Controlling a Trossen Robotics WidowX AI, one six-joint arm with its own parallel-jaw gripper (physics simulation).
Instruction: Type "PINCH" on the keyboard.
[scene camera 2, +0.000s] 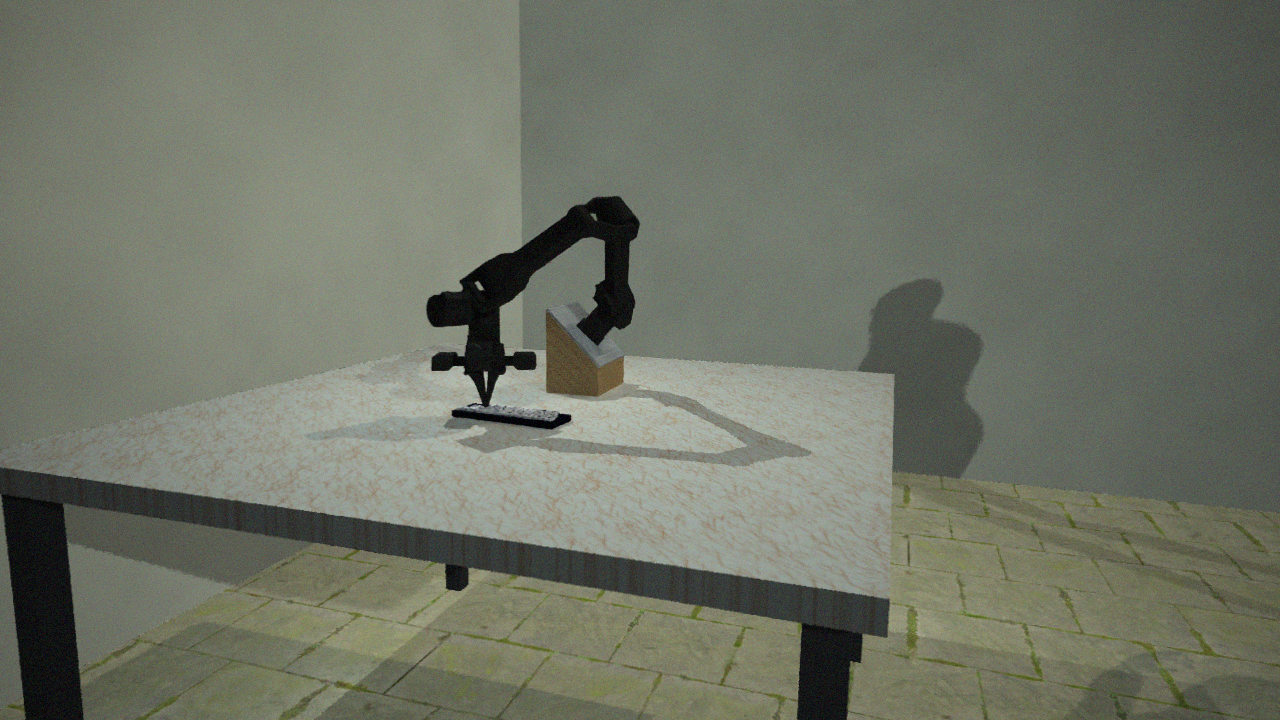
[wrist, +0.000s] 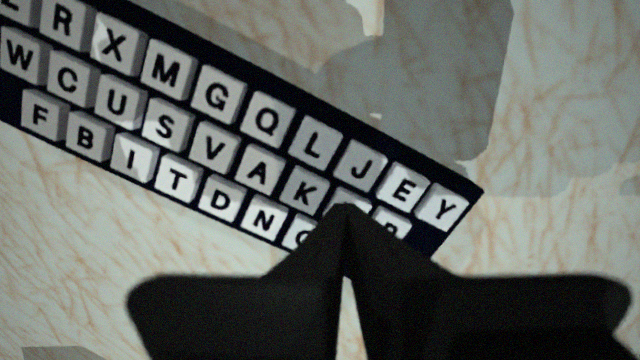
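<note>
A dark keyboard with pale letter keys lies flat on the table, slanting across the wrist view. My gripper is shut and empty, pointing down with its tips at the key between K and P. That key is mostly covered by the fingertips, and its letter is hidden. Whether the tips touch or press it, I cannot tell. The I key, the N key and the C key show uncovered. The P key is partly covered by the right finger.
The arm's wooden base block stands on the table behind the keyboard. Shadows of the arm fall across the table top. The table's right edge lies well to the right of the base block. Walls stand behind and to the left.
</note>
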